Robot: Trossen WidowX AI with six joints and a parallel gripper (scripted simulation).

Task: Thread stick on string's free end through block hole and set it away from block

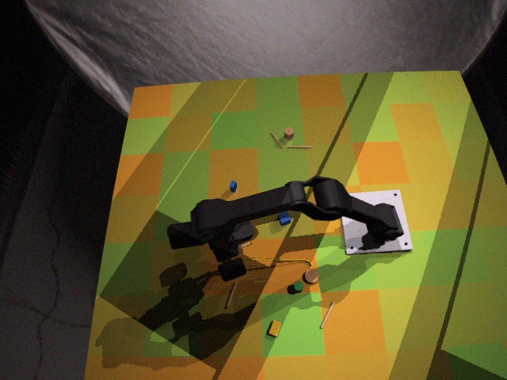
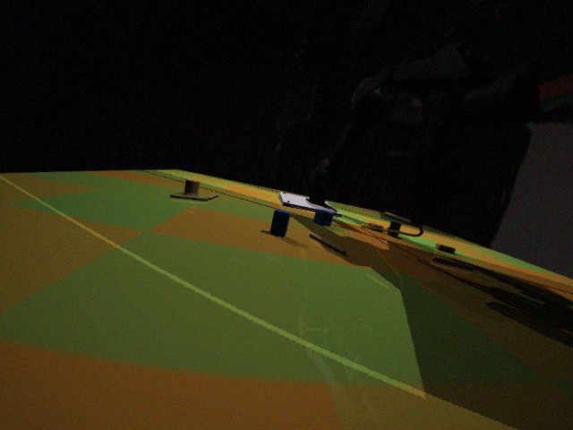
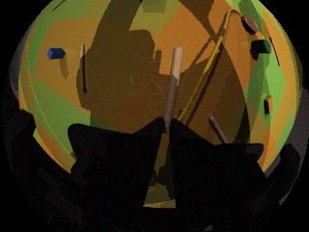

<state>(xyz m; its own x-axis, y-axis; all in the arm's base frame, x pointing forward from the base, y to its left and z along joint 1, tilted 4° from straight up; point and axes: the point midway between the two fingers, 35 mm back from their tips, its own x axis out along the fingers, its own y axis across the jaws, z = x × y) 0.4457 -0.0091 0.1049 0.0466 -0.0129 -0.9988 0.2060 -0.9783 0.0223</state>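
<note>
Now: the loose stick 150 mm to the right of my gripper tip, 60 mm below it and 30 mm behind it. From my gripper tip the other things lie so: yellow block: 220 mm to the left, 90 mm behind, 50 mm below; thin wooden stick: 10 mm behind; green cylinder: 170 mm behind, 120 mm to the left, 40 mm below.
</note>
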